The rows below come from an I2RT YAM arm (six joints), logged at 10 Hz.
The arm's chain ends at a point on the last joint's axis. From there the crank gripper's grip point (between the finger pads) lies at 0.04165 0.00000 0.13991 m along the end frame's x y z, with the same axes.
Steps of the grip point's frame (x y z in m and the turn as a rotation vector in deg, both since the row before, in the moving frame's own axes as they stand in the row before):
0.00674 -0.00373 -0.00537 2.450 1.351 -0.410
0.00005 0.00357 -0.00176 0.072 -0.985 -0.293
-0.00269 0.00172 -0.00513 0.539 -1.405 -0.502
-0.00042 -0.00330 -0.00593 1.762 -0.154 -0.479
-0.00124 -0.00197 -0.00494 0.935 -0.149 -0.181
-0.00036 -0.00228 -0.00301 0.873 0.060 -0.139
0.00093 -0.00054 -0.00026 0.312 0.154 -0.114
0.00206 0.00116 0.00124 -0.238 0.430 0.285
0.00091 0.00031 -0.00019 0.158 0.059 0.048
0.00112 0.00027 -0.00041 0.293 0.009 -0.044
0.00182 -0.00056 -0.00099 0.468 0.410 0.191
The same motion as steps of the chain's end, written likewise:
0.00348 0.00254 -0.00422 2.450 1.351 -0.410
0.00246 0.00395 -0.00246 0.072 -0.985 -0.293
0.00076 0.00339 -0.00610 0.539 -1.405 -0.502
-0.00002 0.00135 -0.00597 1.762 -0.154 -0.479
-0.00087 0.00044 -0.00503 0.935 -0.149 -0.181
-0.00050 -0.00005 -0.00295 0.873 0.060 -0.139
0.00055 0.00030 -0.00015 0.312 0.154 -0.114
0.00101 0.00037 0.00156 -0.238 0.430 0.285
0.00077 0.00066 -0.00015 0.158 0.059 0.048
0.00110 0.00102 -0.00040 0.293 0.009 -0.044
0.00082 0.00044 -0.00068 0.468 0.410 0.191

